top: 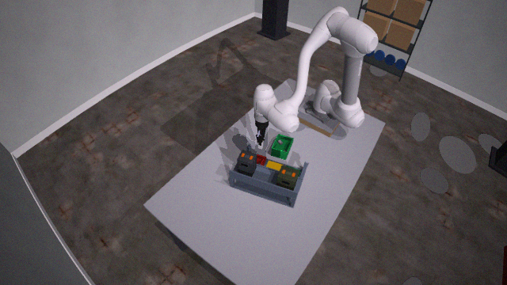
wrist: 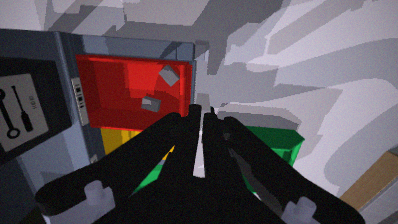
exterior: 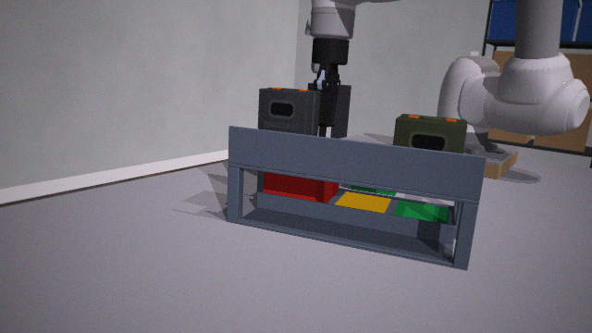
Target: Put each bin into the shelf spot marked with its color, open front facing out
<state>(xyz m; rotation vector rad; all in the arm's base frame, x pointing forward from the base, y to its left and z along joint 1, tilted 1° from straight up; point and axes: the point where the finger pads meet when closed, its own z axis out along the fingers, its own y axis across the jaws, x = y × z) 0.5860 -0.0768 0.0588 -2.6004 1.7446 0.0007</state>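
Right now my hand is 14 cm past the green bin, 6 cm to the right of it and 7 cm above it. From my hand the other things lie so: olive box (11 cm ahead, 29 cm to the left, 4 cm above); red bin (11 cm ahead, 4 cm to the left, 6 cm below); dark grey box (19 cm ahead, 8 cm to the left, 6 cm above).
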